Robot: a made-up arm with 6 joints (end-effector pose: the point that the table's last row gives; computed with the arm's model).
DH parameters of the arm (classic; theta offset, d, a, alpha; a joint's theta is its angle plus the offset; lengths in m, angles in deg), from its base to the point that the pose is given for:
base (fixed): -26.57 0 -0.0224 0
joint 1: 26.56 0.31 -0.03 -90
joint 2: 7.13 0 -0.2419 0
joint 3: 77.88 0 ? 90
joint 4: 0 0.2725 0.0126 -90
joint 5: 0 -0.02 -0.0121 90
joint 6: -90 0.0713 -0.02 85
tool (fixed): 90 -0.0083 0 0
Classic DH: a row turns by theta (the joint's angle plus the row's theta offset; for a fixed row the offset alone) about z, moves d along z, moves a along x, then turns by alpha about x.
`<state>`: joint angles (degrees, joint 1 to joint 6).
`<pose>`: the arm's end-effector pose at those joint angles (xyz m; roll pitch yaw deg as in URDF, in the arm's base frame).
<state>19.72 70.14 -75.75 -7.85 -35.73 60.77</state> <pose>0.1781 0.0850 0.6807 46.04 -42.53 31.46</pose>
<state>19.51 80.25 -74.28 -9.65 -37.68 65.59</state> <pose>0.2350 0.1052 0.6270 50.90 -33.02 31.58</pose>
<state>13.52 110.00 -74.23 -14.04 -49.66 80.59</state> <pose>0.3478 0.1050 0.4517 66.57 -15.77 29.52</pose>
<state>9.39 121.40 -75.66 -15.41 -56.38 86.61</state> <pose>0.3711 0.0815 0.3835 73.46 -12.91 27.52</pose>
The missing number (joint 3, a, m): -0.0289
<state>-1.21 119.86 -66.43 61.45 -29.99 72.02</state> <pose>0.3410 -0.0422 0.2950 116.39 27.19 -26.32</pose>
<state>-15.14 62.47 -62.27 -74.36 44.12 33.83</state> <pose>0.1778 -0.0931 0.5789 -42.05 11.03 -61.05</pose>
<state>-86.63 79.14 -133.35 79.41 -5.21 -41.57</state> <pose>-0.0019 -0.1054 0.8546 41.10 -56.15 -90.32</pose>
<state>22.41 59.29 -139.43 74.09 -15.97 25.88</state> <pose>-0.1368 -0.0581 0.8702 -168.37 -79.58 -70.00</pose>
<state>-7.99 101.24 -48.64 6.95 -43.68 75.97</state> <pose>0.2884 -0.0475 0.3730 81.05 4.92 -7.85</pose>
